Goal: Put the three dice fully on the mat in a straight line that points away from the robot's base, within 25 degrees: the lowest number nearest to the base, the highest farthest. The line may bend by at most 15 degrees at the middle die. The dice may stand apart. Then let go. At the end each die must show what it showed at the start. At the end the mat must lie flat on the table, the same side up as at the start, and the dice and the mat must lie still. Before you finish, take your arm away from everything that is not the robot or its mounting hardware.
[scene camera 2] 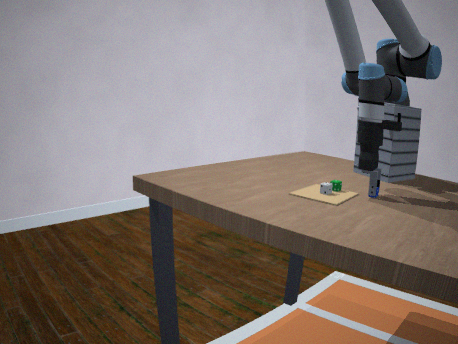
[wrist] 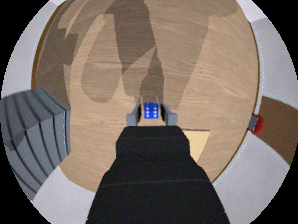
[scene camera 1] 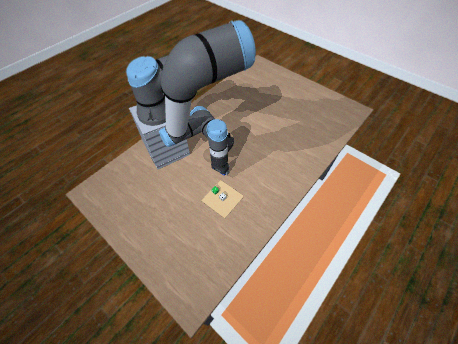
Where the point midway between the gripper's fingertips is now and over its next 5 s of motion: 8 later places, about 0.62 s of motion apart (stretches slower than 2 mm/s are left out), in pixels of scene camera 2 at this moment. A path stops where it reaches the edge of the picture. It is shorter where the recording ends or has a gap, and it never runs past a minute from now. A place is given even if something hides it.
My gripper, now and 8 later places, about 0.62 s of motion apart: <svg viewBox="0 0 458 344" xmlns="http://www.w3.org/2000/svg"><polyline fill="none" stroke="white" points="373,193 373,193 375,178 376,162 377,158 367,159 350,159 331,157 319,154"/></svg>
